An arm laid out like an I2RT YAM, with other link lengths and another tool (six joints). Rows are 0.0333 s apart.
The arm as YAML. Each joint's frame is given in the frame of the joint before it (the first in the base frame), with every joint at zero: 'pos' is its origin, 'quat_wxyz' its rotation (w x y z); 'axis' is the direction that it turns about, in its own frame. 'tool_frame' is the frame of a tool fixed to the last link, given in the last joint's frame.
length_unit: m
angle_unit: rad
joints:
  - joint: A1
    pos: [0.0, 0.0, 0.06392]
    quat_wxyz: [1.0, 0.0, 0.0, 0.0]
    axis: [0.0, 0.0, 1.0]
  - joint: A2
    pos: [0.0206, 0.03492, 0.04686]
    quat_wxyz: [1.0, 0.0, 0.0, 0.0]
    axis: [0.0, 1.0, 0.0]
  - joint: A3
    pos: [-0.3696, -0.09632, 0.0]
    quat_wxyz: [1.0, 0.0, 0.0, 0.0]
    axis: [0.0, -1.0, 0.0]
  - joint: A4
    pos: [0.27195, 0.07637, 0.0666]
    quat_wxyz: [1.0, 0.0, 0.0, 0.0]
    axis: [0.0, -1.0, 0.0]
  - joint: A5
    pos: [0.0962, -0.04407, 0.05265]
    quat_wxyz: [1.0, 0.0, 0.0, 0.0]
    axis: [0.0, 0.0, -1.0]
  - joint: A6
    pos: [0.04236, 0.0, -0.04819]
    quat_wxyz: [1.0, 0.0, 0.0, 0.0]
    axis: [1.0, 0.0, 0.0]
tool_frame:
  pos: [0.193, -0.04, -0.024]
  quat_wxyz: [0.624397, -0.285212, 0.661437, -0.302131]
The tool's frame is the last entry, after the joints.
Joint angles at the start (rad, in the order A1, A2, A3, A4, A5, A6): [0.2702 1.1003 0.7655 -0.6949 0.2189 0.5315]
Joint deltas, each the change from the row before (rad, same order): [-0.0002 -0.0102 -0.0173 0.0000 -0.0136 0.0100]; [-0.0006 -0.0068 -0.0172 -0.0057 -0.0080 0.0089]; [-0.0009 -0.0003 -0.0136 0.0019 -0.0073 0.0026]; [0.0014 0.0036 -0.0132 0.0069 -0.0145 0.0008]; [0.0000 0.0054 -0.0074 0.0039 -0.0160 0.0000]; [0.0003 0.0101 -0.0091 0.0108 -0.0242 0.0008]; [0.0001 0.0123 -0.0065 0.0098 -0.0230 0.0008]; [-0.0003 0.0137 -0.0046 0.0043 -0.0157 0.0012]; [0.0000 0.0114 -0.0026 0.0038 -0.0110 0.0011]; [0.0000 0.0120 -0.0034 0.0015 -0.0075 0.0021]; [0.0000 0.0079 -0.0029 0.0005 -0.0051 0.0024]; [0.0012 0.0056 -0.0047 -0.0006 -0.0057 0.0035]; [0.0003 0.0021 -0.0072 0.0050 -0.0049 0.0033]
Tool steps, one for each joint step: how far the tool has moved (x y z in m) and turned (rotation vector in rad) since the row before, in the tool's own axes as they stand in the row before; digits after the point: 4 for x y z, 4 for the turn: [0.0058 0.0060 0.0017 -0.0155 0.0024 0.0078]; [0.0083 0.0053 0.0022 -0.0125 0.0128 0.0055]; [0.0051 0.0039 0.0029 -0.0100 0.0088 0.0006]; [0.0028 0.0056 0.0038 -0.0172 0.0045 -0.0032]; [0.0015 0.0049 0.0029 -0.0178 0.0036 -0.0025]; [0.0000 0.0068 0.0044 -0.0256 0.0006 -0.0022]; [-0.0005 0.0062 0.0043 -0.0246 0.0017 -0.0018]; [0.0012 0.0047 0.0039 -0.0190 0.0087 -0.0011]; [0.0005 0.0032 0.0030 -0.0135 0.0065 -0.0006]; [0.0020 0.0029 0.0032 -0.0113 0.0110 0.0003]; [0.0018 0.0021 0.0022 -0.0080 0.0083 0.0012]; [0.0025 0.0028 0.0021 -0.0091 0.0085 0.0011]; [0.0017 0.0021 0.0021 -0.0062 0.0027 0.0024]
